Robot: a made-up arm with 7 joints. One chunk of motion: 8 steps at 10 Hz.
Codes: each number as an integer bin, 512 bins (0 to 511) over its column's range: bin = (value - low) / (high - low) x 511, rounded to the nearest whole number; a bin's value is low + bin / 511 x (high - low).
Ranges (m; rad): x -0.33..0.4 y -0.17..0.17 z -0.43..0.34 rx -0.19..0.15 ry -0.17..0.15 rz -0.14..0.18
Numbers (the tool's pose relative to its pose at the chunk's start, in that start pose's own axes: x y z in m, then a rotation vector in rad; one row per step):
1: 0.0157 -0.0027 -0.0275 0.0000 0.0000 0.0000
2: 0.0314 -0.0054 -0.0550 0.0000 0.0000 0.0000
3: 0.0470 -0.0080 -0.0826 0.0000 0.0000 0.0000
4: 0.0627 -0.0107 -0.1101 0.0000 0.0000 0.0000
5: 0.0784 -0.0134 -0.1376 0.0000 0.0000 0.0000
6: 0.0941 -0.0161 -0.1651 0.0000 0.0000 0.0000
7: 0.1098 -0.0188 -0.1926 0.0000 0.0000 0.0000
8: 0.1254 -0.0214 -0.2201 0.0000 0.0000 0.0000
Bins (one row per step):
1: 242 251 267 286 271 224
2: 253 247 249 286 271 224
3: 264 243 231 286 271 224
4: 275 239 212 286 271 224
5: 286 235 194 286 271 224
6: 297 231 176 286 271 224
7: 308 227 158 286 271 224
8: 319 223 139 286 271 224

